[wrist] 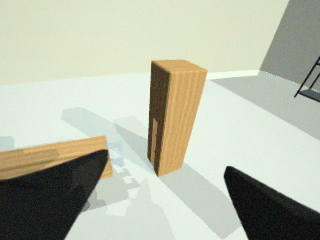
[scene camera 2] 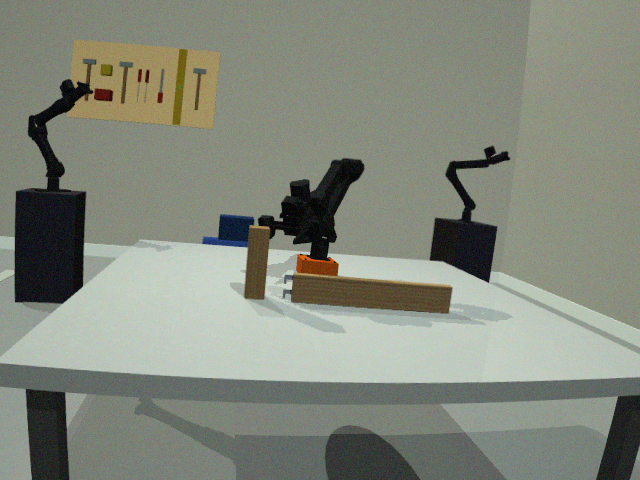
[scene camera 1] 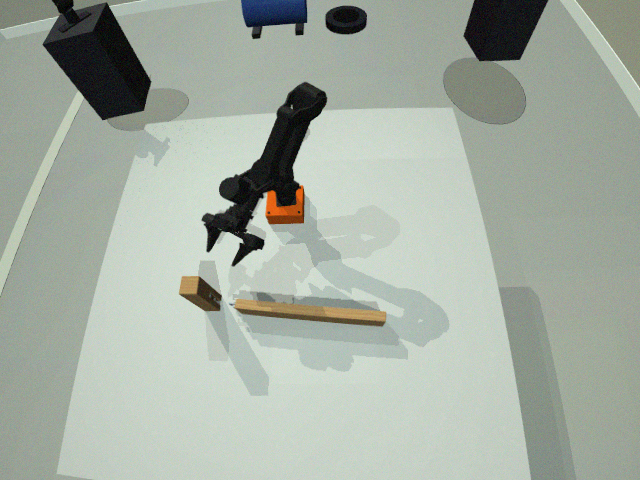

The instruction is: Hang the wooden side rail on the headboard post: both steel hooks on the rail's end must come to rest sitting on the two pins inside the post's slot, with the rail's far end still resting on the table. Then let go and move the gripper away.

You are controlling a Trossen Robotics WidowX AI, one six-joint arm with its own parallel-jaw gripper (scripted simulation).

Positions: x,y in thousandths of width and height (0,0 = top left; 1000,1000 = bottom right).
Scene:
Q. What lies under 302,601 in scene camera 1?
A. A wooden headboard post.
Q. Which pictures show my gripper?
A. The wrist view, scene camera 2 and scene camera 1: all of them.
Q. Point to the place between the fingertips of my gripper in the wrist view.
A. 523,681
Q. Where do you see a wooden headboard post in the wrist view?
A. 552,360

